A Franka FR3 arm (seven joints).
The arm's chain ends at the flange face. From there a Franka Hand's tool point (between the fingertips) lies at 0.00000 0.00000 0.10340 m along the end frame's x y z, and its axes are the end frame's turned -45 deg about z.
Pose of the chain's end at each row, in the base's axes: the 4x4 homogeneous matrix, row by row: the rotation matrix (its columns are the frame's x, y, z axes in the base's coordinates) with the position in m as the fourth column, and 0 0 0 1 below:
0.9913 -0.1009 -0.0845 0.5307; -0.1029 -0.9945 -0.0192 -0.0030; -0.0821 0.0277 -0.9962 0.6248; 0 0 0 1
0.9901 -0.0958 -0.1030 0.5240; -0.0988 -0.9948 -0.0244 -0.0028; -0.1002 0.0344 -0.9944 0.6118; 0 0 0 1
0.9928 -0.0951 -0.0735 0.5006; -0.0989 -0.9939 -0.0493 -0.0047; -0.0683 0.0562 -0.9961 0.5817; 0 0 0 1
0.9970 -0.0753 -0.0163 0.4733; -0.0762 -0.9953 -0.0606 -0.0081; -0.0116 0.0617 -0.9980 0.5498; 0 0 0 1
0.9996 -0.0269 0.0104 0.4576; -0.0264 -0.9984 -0.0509 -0.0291; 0.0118 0.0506 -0.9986 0.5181; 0 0 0 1
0.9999 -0.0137 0.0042 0.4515; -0.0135 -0.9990 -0.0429 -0.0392; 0.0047 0.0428 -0.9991 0.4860; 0 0 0 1
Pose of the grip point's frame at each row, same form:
0.7723 0.6296 -0.0845 0.5220; 0.6305 -0.7760 -0.0192 -0.0050; -0.0776 -0.0385 -0.9962 0.5218; 0 0 0 1
0.7678 0.6324 -0.1030 0.5133; 0.6336 -0.7733 -0.0244 -0.0053; -0.0952 -0.0465 -0.9944 0.5090; 0 0 0 1
0.7693 0.6348 -0.0735 0.4930; 0.6329 -0.7727 -0.0493 -0.0098; -0.0880 -0.0086 -0.9961 0.4787; 0 0 0 1
0.7582 0.6517 -0.0163 0.4716; 0.6499 -0.7577 -0.0606 -0.0144; -0.0518 0.0354 -0.9980 0.4466; 0 0 0 1
0.7258 0.6878 0.0104 0.4587; 0.6873 -0.7246 -0.0509 -0.0344; -0.0274 0.0441 -0.9986 0.4148; 0 0 0 1
0.7167 0.6973 0.0042 0.4519; 0.6969 -0.7159 -0.0429 -0.0436; -0.0269 0.0336 -0.9991 0.3827; 0 0 0 1

